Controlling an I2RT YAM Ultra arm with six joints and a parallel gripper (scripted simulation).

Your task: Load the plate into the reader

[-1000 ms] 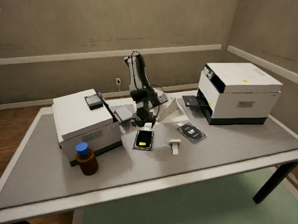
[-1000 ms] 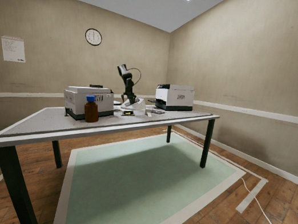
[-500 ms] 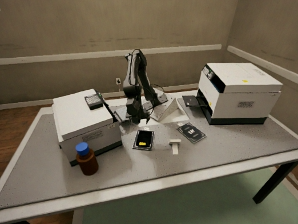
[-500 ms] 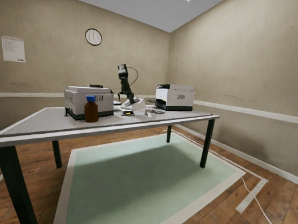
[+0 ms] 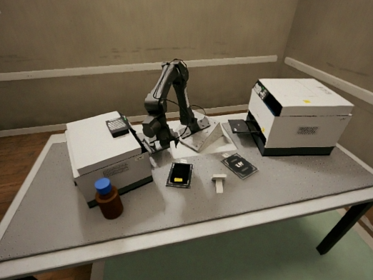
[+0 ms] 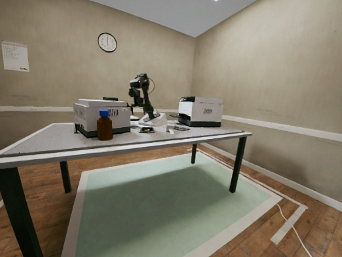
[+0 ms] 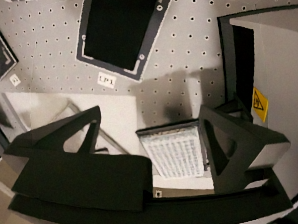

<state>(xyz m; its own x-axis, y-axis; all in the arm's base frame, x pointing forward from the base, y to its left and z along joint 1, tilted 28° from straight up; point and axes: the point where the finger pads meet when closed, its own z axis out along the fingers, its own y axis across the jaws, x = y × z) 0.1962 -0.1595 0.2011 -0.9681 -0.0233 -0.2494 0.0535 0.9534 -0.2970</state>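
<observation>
The clear well plate lies 13 cm behind my hand, 3 cm to the right of it and 5 cm below it. Round my hand: lid 7 cm ahead, 5 cm to the left, 12 cm below; then brown capped bottle 19 cm ahead, 28 cm to the right, 2 cm below; then LP1 pad 7 cm ahead, 5 cm to the left, 13 cm below.
</observation>
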